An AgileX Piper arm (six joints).
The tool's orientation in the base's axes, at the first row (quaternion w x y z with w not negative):
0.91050, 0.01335, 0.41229, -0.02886
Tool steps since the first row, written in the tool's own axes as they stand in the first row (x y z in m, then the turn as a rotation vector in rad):
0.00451, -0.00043, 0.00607, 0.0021, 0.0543, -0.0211
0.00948, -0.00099, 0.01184, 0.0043, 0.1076, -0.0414
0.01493, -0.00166, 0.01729, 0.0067, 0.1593, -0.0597
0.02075, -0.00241, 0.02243, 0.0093, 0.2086, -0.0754
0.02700, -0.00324, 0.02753, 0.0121, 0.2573, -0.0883
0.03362, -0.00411, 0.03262, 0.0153, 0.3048, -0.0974
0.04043, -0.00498, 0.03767, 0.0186, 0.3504, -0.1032
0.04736, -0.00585, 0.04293, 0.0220, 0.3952, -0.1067
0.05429, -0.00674, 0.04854, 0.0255, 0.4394, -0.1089
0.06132, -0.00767, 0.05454, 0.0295, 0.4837, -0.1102
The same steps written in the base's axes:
0.00749, -0.00091, 0.00061, -0.0110, 0.0551, -0.0155
0.01506, -0.00195, 0.00069, -0.0214, 0.1092, -0.0305
0.02269, -0.00311, 0.00018, -0.0302, 0.1616, -0.0443
0.03033, -0.00435, -0.00080, -0.0372, 0.2114, -0.0566
0.03822, -0.00568, -0.00213, -0.0419, 0.2605, -0.0672
0.04634, -0.00707, -0.00375, -0.0436, 0.3082, -0.0756
0.05455, -0.00846, -0.00554, -0.0429, 0.3539, -0.0819
0.06301, -0.00987, -0.00728, -0.0404, 0.3986, -0.0867
0.07172, -0.01132, -0.00878, -0.0370, 0.4427, -0.0908
0.08079, -0.01283, -0.01011, -0.0325, 0.4868, -0.0946

